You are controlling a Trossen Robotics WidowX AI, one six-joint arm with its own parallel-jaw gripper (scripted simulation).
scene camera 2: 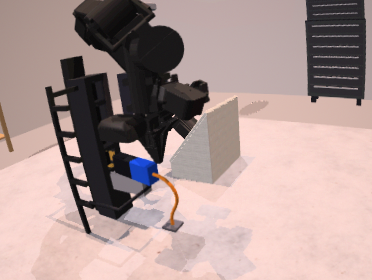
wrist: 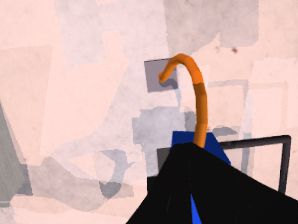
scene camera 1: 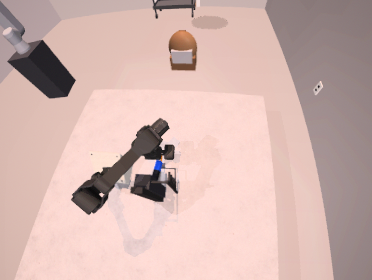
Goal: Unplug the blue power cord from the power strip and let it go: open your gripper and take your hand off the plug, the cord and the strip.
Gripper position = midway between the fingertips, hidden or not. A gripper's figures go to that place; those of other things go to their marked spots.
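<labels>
My gripper (scene camera 2: 159,162) is 0.47 m from the lens, while a blue plug (scene camera 2: 136,168) is 0.48 m from the lens.
</labels>
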